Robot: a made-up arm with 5 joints.
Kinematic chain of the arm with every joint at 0, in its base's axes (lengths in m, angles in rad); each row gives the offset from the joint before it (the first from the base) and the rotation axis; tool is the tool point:
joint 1: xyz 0 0 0.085 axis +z
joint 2: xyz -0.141 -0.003 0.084 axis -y
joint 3: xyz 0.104 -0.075 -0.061 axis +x
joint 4: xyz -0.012 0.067 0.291 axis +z
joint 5: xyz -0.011 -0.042 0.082 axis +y
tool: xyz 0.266 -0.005 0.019
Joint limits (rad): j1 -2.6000..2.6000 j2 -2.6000..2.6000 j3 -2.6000..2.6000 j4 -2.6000..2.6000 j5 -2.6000..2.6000
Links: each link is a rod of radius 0.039 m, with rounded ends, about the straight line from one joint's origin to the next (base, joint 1, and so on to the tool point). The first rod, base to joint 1, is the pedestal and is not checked.
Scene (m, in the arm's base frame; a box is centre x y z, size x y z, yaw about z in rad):
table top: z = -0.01
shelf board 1: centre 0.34 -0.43 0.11 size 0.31 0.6 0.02 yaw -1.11
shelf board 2: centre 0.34 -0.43 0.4 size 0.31 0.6 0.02 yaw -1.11
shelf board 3: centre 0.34 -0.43 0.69 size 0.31 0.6 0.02 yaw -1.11
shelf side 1: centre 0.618 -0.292 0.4 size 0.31 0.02 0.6 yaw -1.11
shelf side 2: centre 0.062 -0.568 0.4 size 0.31 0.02 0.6 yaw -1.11
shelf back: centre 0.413 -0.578 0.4 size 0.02 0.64 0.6 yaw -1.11
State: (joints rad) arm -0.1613 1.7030 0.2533 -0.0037 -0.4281
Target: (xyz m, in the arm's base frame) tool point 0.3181 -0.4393 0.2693
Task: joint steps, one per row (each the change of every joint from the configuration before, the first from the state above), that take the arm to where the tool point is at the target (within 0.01 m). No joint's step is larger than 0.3 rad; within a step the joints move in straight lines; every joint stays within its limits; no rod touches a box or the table.
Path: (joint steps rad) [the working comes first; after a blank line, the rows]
Joints at the target: -2.3147 1.0964 -1.6236 0.5696 -1.0636
Straight joint move there: touches shelf board 2, shelf side 1.

1: -0.2350 -0.1691 -0.2685 0.0764 0.1637
2: -0.2350 -0.1691 -0.2686 0.0764 0.1638
3: -0.2350 -0.1691 -0.2685 0.0764 0.1637
4: -0.2349 -0.1690 -0.2686 0.0763 0.1638
5: -0.2350 -0.1691 -0.2685 0.0764 0.1637
6: -0.2350 -0.1691 -0.2686 0.0764 0.1638
7: -0.1239 0.0680 -0.0442 0.0192 -0.2697
8: -0.1239 0.0680 -0.0443 0.0191 -0.2696
9: -0.1239 0.0679 -0.0443 0.0192 -0.2697
10: -0.1240 0.0680 -0.0443 0.0192 -0.2697
11: -0.1239 0.0680 -0.0442 0.0191 -0.2696
12: -0.1239 0.0680 -0.0443 0.0192 -0.2697

